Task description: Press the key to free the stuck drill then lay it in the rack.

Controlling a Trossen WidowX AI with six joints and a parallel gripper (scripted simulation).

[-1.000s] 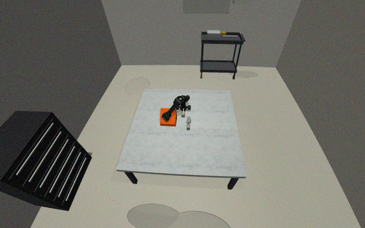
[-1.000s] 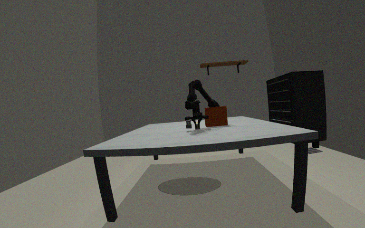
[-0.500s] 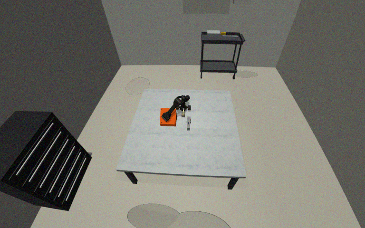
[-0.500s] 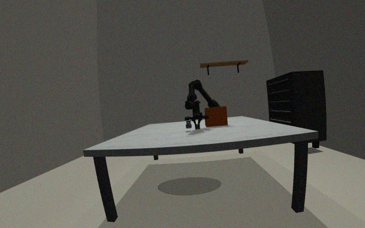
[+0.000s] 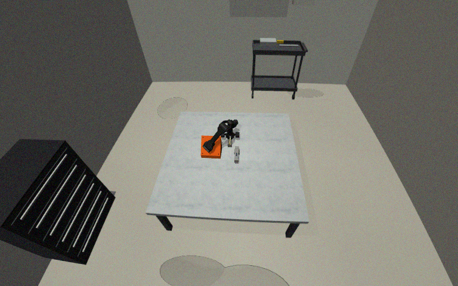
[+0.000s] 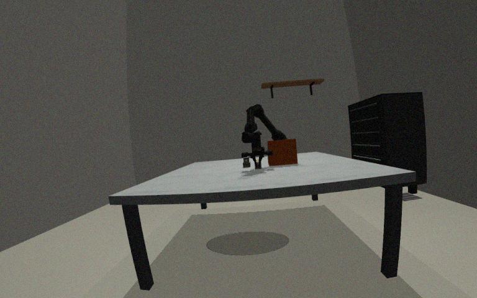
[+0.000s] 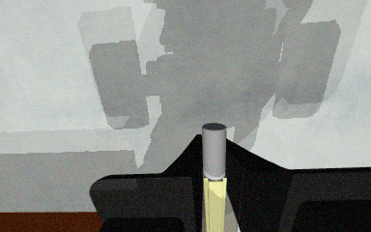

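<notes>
Right now my gripper tip is 4 cm to the left of the drill and 4 cm below it. Also, from my gripper tip: grey grooved block: 1 cm ahead, 5 cm to the right, 1 cm above.
</notes>
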